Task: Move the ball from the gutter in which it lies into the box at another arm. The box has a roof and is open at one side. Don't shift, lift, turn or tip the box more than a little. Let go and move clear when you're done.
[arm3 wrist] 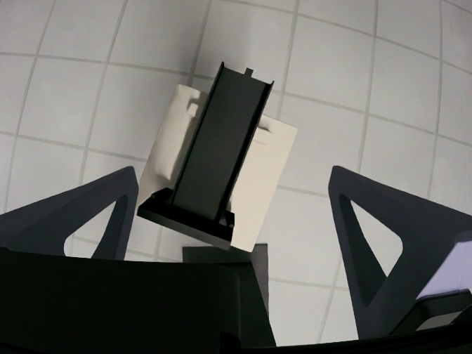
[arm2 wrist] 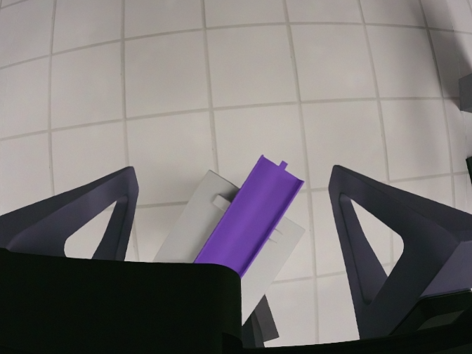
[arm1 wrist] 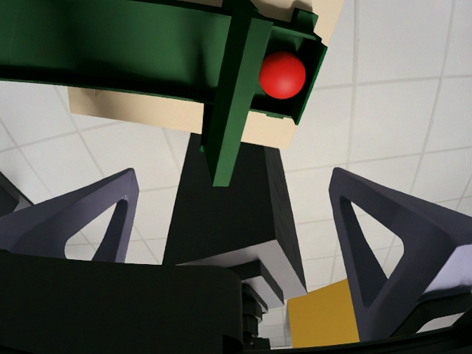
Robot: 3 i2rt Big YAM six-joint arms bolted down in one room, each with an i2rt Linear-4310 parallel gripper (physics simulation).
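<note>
The red ball [arm1 wrist: 282, 75] lies at the closed end of the green gutter [arm1 wrist: 130, 47], beside its green crossbar [arm1 wrist: 234, 100], in the arm1 wrist view. The arm1 gripper [arm1 wrist: 233, 171] is open; its fingertips stand wide apart, with the bar's lower end between them in the picture and the ball farther up. The arm2 gripper [arm2 wrist: 233, 170] is open and empty, with a purple gutter [arm2 wrist: 250, 215] below it. The arm3 gripper [arm3 wrist: 233, 170] is open and empty above a black gutter [arm3 wrist: 217, 145]. No ball shows in the purple or black gutter. The roofed box does not show in these views.
The green gutter stands on a beige top [arm1 wrist: 135, 111], the purple one on a pale grey top [arm2 wrist: 187, 225], the black one on a cream top [arm3 wrist: 265, 175]. A dark pedestal [arm1 wrist: 225, 210] and a yellow block [arm1 wrist: 320, 317] show low in the arm1 wrist view.
</note>
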